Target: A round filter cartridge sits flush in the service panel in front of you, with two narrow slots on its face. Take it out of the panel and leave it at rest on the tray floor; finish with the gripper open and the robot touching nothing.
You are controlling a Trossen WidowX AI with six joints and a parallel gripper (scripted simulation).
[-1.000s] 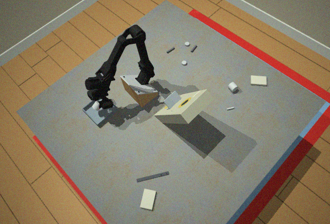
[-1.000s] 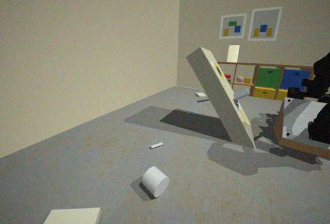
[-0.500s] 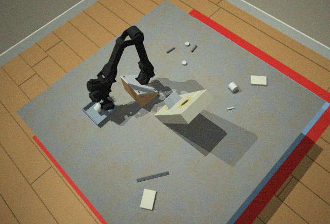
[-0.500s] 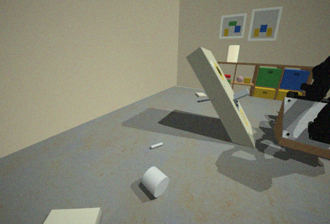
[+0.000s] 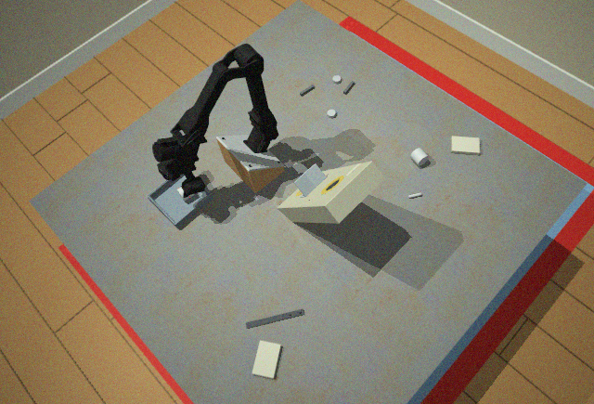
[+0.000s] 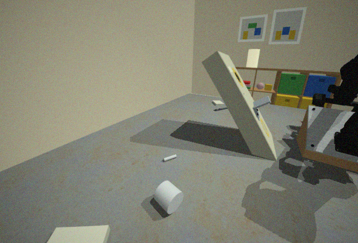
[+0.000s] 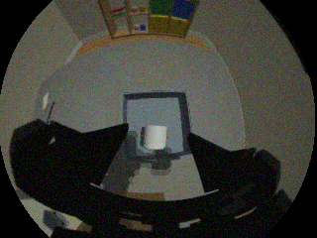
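The round filter cartridge lies 4 cm below my gripper tip and 2 cm to the left of it. Also, from my gripper tip: grey-blue tray 6 cm below, 1 cm to the right; then cream service panel 36 cm ahead, 30 cm to the left, 8 cm above.
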